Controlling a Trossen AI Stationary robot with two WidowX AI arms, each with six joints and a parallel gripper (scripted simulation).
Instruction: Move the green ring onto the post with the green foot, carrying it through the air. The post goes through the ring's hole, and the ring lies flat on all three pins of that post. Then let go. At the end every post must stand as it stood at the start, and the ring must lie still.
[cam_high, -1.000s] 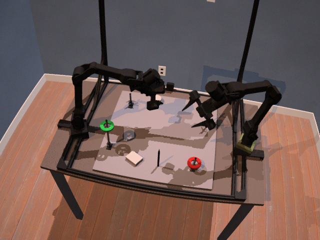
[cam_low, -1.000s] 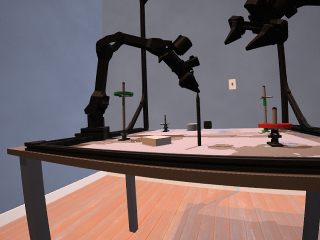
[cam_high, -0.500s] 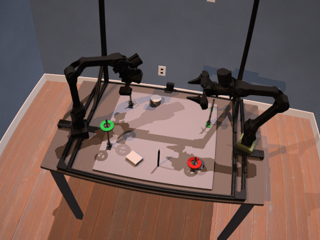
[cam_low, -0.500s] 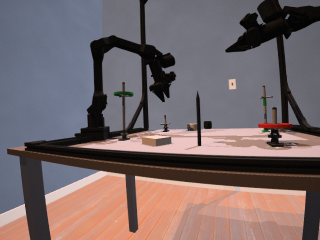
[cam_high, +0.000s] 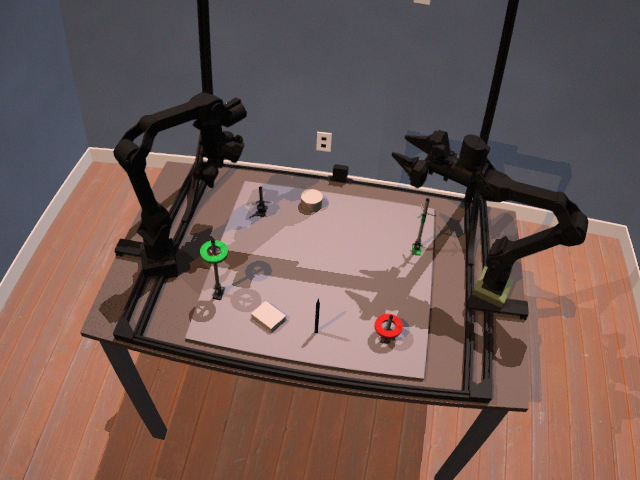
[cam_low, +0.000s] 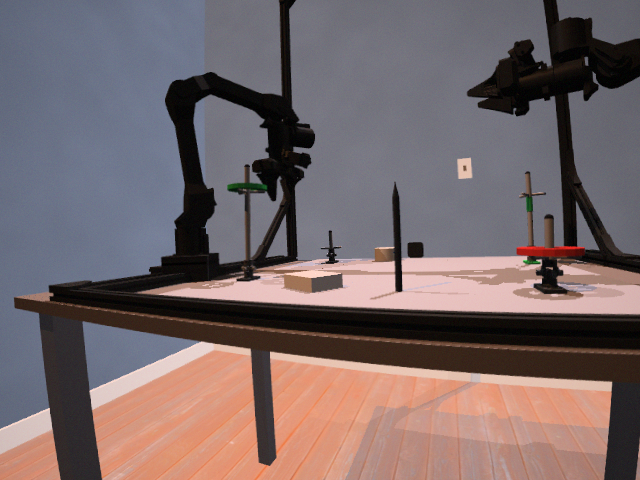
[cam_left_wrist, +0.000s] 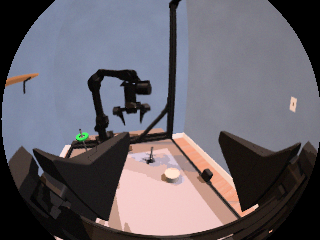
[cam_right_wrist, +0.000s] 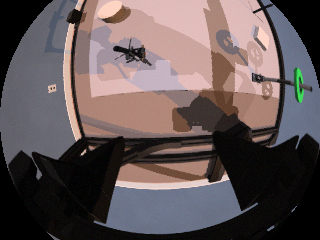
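Now: the green ring 46 cm to the right of my left hand, 21 cm ahead of it and 20 cm below it. The rest, counted from my left hand: black spike (30 cm ahead, 26 cm below, 20 cm to the right); white block (35 cm below, 32 cm to the right, 28 cm ahead).
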